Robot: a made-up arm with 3 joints. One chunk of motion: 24 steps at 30 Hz.
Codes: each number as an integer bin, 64 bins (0 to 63) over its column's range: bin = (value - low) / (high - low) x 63, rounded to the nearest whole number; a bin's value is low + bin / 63 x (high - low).
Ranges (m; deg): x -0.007..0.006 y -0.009..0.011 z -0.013..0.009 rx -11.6..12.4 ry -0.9..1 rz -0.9..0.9
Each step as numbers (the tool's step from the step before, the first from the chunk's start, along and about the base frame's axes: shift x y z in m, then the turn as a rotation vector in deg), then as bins.
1 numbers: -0.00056 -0.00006 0.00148 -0.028 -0.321 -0.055
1 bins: 31 28 41 30 19 30
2 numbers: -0.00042 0.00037 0.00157 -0.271 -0.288 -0.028
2 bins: 32 30 42 30 20 31
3 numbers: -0.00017 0.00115 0.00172 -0.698 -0.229 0.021
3 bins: 33 32 42 29 22 32
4 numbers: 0.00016 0.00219 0.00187 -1.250 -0.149 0.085
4 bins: 35 35 43 27 25 34
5 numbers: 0.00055 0.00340 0.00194 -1.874 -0.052 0.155
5 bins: 37 39 43 26 28 37
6 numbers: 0.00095 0.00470 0.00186 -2.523 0.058 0.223
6 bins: 39 43 43 24 32 39
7 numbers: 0.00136 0.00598 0.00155 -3.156 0.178 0.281
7 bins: 41 47 42 22 36 41
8 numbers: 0.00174 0.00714 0.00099 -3.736 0.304 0.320
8 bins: 42 51 40 21 40 43
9 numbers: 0.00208 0.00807 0.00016 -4.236 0.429 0.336
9 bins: 44 54 38 19 44 43
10 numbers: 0.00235 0.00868 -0.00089 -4.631 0.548 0.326
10 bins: 45 56 35 18 48 43
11 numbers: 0.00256 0.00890 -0.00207 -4.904 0.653 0.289
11 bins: 46 56 31 18 51 42
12 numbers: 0.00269 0.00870 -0.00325 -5.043 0.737 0.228
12 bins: 47 56 28 17 54 39
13 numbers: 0.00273 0.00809 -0.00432 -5.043 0.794 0.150
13 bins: 47 54 25 17 56 37
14 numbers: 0.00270 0.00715 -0.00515 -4.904 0.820 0.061
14 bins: 47 51 22 18 57 34
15 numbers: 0.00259 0.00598 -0.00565 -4.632 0.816 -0.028
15 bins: 46 47 21 18 57 31
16 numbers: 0.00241 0.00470 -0.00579 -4.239 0.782 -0.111
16 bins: 46 43 21 19 56 28
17 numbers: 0.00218 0.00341 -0.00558 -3.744 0.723 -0.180
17 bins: 44 39 21 21 54 25
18 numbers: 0.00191 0.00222 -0.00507 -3.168 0.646 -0.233
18 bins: 43 35 23 22 51 23
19 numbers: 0.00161 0.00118 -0.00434 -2.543 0.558 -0.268
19 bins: 42 32 25 24 48 22
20 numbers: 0.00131 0.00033 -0.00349 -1.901 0.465 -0.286
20 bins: 40 29 27 25 45 21
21 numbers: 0.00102 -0.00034 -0.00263 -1.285 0.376 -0.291
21 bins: 39 27 30 27 42 21
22 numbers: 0.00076 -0.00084 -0.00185 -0.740 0.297 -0.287
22 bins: 38 26 32 29 40 21
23 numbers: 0.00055 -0.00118 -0.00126 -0.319 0.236 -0.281
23 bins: 37 25 34 30 38 22
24 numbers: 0.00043 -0.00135 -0.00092 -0.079 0.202 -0.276
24 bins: 36 24 35 30 37 22
